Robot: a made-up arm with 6 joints.
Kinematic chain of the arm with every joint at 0, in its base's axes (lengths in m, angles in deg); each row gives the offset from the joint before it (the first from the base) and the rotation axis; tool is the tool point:
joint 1: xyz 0 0 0.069 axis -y
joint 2: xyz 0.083 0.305 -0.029 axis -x
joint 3: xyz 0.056 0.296 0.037 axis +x
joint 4: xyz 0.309 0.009 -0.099 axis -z
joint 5: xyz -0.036 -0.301 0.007 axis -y
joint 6: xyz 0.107 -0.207 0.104 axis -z
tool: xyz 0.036 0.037 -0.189
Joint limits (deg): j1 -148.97..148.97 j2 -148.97..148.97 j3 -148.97..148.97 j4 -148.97..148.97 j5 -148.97..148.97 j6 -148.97..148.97
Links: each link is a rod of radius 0.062 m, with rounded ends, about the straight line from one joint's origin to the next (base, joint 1, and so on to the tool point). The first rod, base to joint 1, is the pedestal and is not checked.
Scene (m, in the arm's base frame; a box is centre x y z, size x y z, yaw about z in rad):
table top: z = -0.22
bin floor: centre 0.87 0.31 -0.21 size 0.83 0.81 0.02 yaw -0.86
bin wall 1: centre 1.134 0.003 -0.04 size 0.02 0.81 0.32 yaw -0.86
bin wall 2: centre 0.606 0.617 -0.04 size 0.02 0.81 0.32 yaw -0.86
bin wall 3: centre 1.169 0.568 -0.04 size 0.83 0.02 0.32 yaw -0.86
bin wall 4: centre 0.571 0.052 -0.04 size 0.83 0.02 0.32 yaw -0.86
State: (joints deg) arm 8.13 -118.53 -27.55 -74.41 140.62 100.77
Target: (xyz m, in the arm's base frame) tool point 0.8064 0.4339 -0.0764
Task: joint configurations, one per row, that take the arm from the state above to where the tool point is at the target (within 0.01 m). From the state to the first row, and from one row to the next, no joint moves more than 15 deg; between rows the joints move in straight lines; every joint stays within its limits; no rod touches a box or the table.
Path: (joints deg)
1: 4.75 -119.92 -14.76 -68.75 142.71 101.99
2: 1.37 -121.30 -1.98 -63.09 144.79 103.22
3: -2.02 -122.69 10.81 -57.43 146.88 104.44
4: -5.40 -124.08 23.60 -51.77 148.97 105.67

